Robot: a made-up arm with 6 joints. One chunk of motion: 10 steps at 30 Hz.
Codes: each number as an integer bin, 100 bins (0 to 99) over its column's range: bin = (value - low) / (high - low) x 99, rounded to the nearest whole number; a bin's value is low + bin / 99 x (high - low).
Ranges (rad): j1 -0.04..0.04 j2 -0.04..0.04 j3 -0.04..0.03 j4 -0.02..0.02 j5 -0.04..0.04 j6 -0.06..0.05
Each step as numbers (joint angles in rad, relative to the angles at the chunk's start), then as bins.
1 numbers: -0.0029 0.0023 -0.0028 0.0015 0.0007 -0.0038
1 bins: 46 52 53 53 50 51
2 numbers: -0.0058 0.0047 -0.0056 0.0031 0.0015 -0.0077
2 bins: 42 55 49 57 51 47
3 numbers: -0.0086 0.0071 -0.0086 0.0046 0.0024 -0.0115
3 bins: 39 58 44 61 52 44
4 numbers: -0.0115 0.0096 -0.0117 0.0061 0.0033 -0.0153
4 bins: 35 61 40 65 54 40
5 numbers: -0.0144 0.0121 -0.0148 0.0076 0.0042 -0.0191
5 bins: 32 64 36 68 55 37
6 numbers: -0.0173 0.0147 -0.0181 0.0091 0.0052 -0.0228
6 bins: 28 68 31 72 56 33
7 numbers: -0.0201 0.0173 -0.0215 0.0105 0.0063 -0.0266
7 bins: 25 71 26 75 57 30
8 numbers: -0.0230 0.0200 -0.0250 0.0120 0.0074 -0.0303
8 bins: 21 74 21 79 59 27
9 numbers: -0.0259 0.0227 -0.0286 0.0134 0.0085 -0.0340
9 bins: 17 78 16 83 60 23
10 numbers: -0.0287 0.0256 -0.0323 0.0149 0.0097 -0.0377
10 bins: 14 81 11 86 62 20
